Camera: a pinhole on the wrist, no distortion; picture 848 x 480 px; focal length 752.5 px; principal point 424.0 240.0 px. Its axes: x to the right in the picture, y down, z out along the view. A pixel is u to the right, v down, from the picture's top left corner.
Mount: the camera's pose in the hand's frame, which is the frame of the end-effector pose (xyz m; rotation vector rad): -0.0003 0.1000 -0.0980 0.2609 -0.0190 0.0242
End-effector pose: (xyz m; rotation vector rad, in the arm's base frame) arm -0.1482 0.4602 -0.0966 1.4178 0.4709 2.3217
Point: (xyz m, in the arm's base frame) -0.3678 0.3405 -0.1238
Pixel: behind the camera
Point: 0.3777 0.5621 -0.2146
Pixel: 98.6 30.1
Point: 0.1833 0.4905 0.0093
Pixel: 365.7 232.2
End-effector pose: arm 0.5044 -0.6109 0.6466 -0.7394 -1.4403 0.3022
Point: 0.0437 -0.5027 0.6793
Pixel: 469.8 241.6
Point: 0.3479 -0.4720 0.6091
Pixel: 528.8 409.7
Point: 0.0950 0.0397 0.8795
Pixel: outside the picture
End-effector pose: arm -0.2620 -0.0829 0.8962 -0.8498 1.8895 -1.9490
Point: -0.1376 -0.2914 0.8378
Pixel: 468.7 333.4
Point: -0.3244 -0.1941 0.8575
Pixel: outside the picture
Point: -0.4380 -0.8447 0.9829
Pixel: outside the picture
